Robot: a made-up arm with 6 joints. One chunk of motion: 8 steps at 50 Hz.
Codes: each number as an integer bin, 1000 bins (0 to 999) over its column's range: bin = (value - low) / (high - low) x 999, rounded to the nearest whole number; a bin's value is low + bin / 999 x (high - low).
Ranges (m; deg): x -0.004..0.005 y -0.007..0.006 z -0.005..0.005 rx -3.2..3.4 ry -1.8..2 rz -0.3..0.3
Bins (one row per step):
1: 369 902 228 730 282 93
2: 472 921 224 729 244 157
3: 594 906 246 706 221 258
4: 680 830 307 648 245 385
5: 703 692 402 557 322 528
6: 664 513 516 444 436 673
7: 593 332 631 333 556 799
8: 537 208 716 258 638 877
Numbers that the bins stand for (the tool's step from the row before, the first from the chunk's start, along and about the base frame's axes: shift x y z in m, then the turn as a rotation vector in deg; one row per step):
1: -0.00068 0.00474 -0.00272 1.623 -0.727 -0.244
2: 0.00025 0.00498 -0.00276 1.616 -0.872 -0.206
3: 0.00135 0.00479 -0.00254 1.464 -0.959 -0.145
4: 0.00213 0.00380 -0.00193 1.081 -0.868 -0.069
5: 0.00233 0.00201 -0.00098 0.480 -0.575 0.017
6: 0.00198 -0.00032 0.00017 -0.267 -0.142 0.104
7: 0.00134 -0.00268 0.00132 -1.000 0.315 0.180
8: 0.00084 -0.00429 0.00217 -1.495 0.627 0.227

